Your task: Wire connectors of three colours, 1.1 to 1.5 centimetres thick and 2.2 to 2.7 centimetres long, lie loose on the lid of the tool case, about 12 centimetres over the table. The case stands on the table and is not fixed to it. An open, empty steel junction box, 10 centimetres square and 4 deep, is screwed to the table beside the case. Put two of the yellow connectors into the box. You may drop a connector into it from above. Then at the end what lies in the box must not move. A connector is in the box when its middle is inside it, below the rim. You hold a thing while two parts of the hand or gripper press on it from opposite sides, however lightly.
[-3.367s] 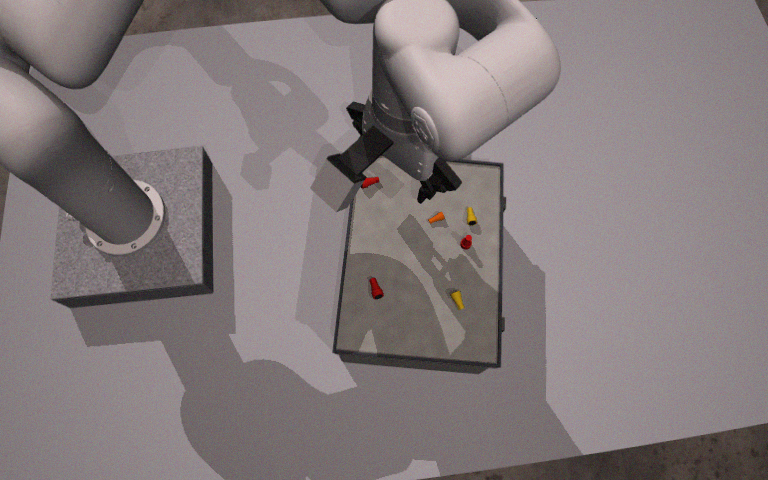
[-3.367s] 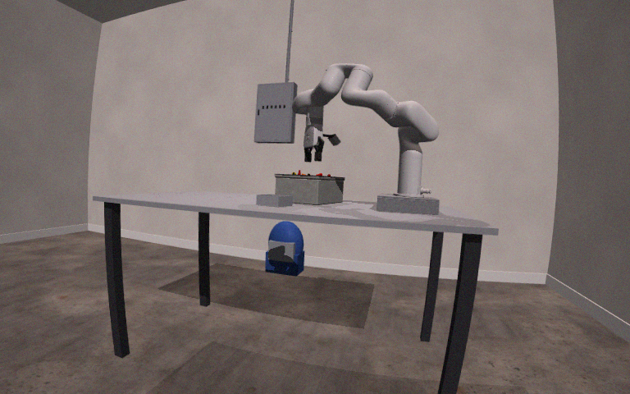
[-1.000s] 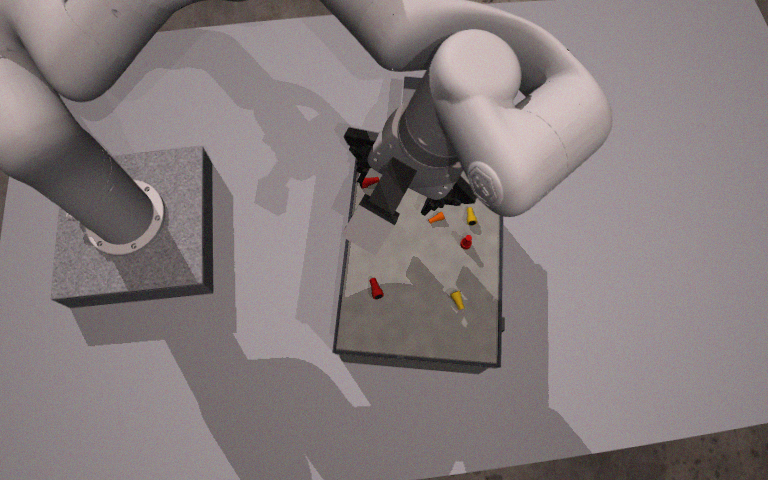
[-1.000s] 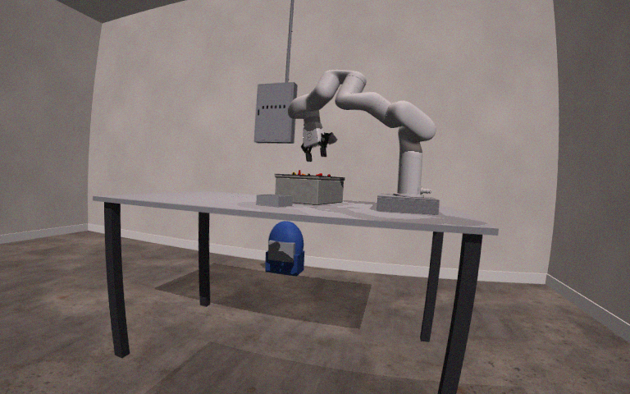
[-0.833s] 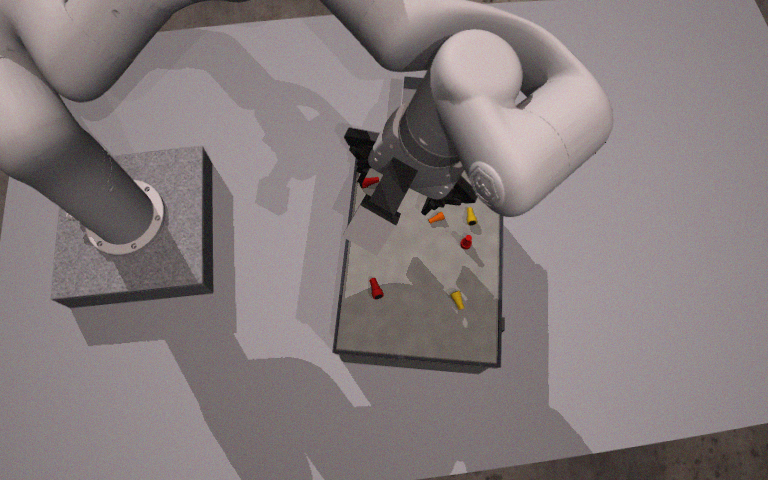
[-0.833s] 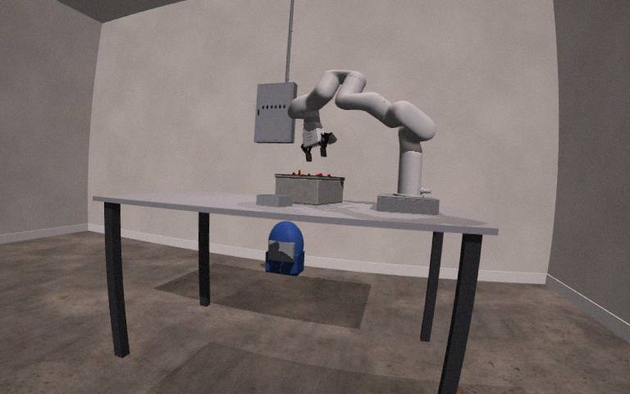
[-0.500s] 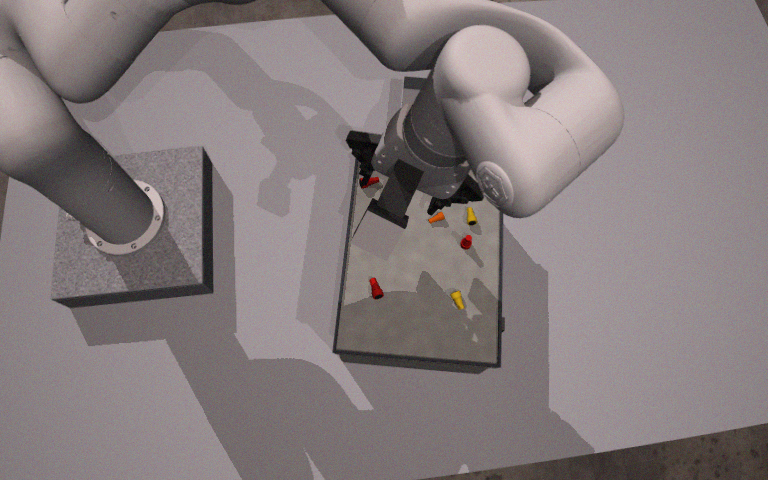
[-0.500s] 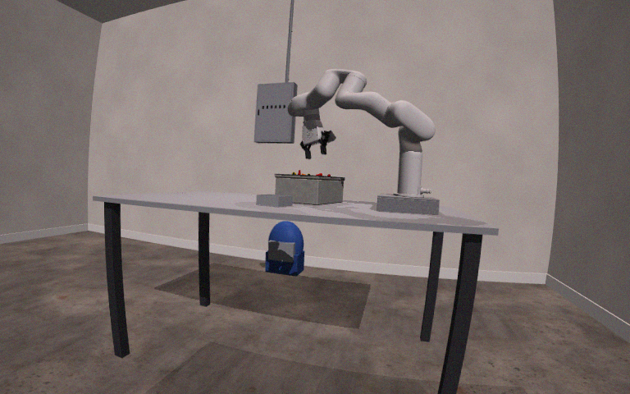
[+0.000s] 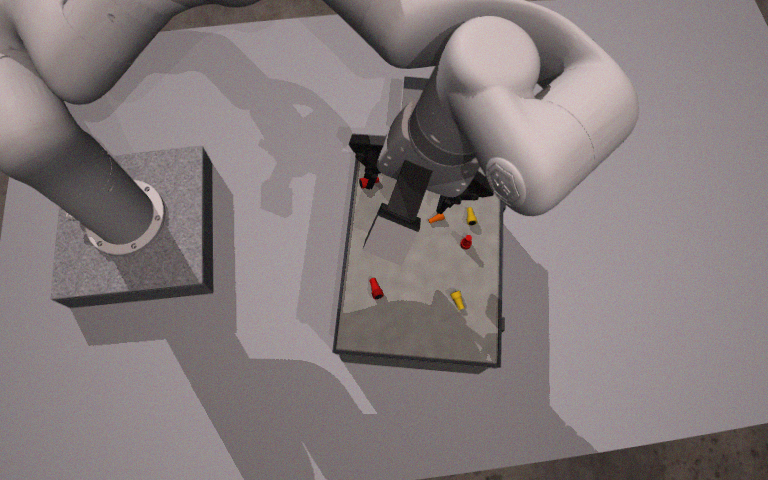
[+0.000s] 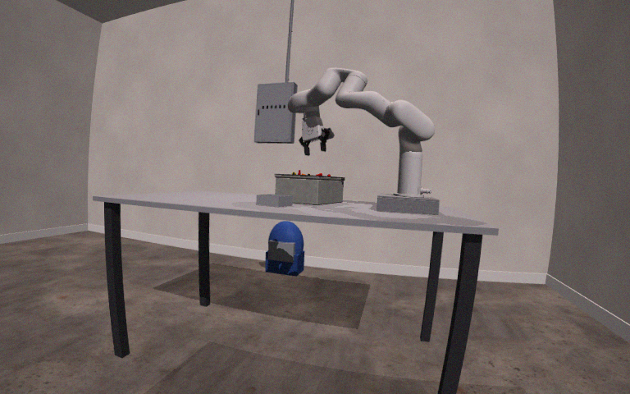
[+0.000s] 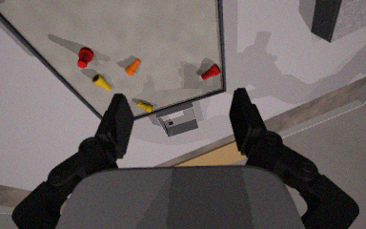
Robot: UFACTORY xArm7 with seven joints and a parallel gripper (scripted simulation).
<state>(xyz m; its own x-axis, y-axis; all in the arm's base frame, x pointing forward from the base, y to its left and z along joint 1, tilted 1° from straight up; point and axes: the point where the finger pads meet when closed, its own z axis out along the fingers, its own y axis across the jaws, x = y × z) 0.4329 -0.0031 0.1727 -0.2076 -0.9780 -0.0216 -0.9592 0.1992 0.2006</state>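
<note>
Now: the orange connector 11 cm below my hand, 5 cm ahead of it and 1 cm to the left of it. From my hand the other things lie so: tool case 15 cm below, 4 cm to the right, 3 cm ahead.
</note>
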